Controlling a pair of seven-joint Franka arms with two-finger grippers.
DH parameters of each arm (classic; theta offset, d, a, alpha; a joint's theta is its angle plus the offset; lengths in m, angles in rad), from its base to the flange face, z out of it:
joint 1: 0 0.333 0 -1.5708
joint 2: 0 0 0 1.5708
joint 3: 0 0.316 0.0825 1.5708
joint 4: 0 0 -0.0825 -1.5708
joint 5: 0 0.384 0 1.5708
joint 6: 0 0 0.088 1.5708
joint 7: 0 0.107 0 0
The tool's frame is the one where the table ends.
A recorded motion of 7 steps. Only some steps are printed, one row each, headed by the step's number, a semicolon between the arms.
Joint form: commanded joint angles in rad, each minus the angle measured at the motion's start. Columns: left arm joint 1, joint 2, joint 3, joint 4, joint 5, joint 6, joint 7; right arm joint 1, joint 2, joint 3, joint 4, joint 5, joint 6, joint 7.
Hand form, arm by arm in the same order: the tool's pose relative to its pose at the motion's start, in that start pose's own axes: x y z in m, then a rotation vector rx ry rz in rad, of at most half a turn. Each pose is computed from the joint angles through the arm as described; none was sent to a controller.
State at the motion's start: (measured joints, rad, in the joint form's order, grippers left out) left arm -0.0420 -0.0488 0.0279 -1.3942 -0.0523 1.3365 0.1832; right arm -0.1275 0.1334 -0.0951 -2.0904 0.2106 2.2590 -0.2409
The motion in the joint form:
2: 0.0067 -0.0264 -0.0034 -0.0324 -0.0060 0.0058 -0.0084; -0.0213 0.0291 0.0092 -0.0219 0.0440 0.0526 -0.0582
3: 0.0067 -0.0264 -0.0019 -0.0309 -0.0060 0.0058 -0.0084; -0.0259 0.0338 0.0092 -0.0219 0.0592 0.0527 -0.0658
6: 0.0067 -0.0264 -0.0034 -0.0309 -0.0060 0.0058 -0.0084; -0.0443 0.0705 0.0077 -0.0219 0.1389 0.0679 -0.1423
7: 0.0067 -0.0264 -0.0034 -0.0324 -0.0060 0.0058 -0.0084; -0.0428 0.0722 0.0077 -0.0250 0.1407 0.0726 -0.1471
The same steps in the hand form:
2: -0.0076 0.0004 0.0005 -0.0063 0.0011 -0.0106; -0.0022 0.0106 0.0201 0.0218 0.0113 -0.0089
3: -0.0078 -0.0004 -0.0002 -0.0061 0.0027 -0.0120; -0.0025 0.0133 0.0223 0.0323 0.0108 -0.0010
6: -0.0076 0.0004 -0.0002 -0.0060 0.0026 -0.0105; -0.0032 0.0267 0.0398 0.0820 0.0128 0.0034
7: -0.0076 0.0004 0.0005 -0.0063 0.0011 -0.0106; -0.0038 0.0262 0.0418 0.0820 0.0128 -0.0005

